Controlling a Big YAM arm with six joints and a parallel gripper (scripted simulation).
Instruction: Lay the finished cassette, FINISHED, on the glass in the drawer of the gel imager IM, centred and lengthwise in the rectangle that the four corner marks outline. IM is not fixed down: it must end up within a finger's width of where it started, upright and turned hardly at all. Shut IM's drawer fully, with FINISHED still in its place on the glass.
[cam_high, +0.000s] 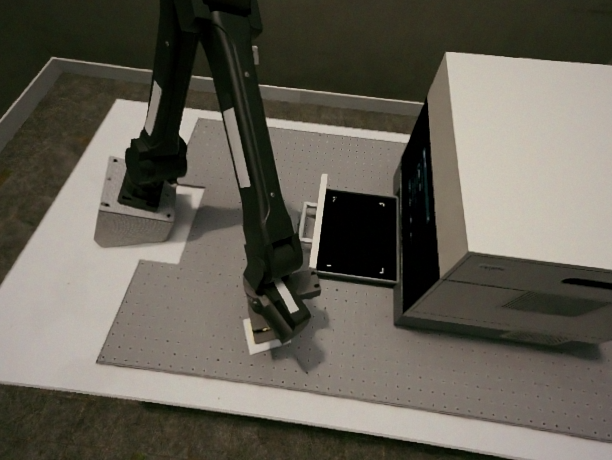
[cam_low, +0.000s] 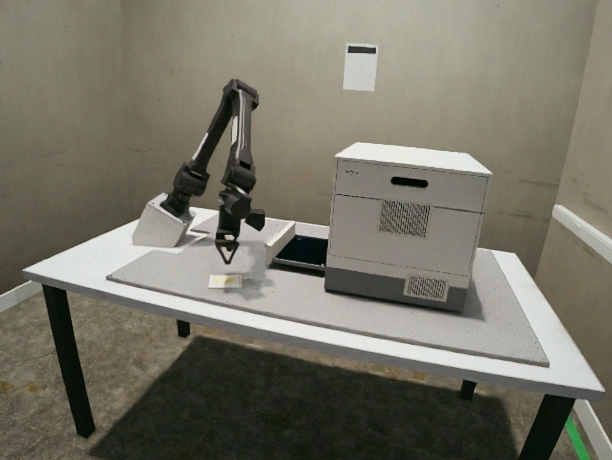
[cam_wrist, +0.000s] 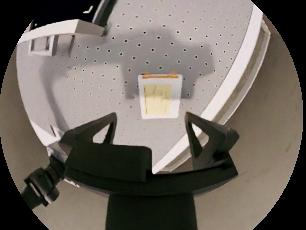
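Right now my hand is 2 cm to the left of the cassette and 8 cm above it. Also, from my hand: drawer: 23 cm ahead, 23 cm to the left, 4 cm below.
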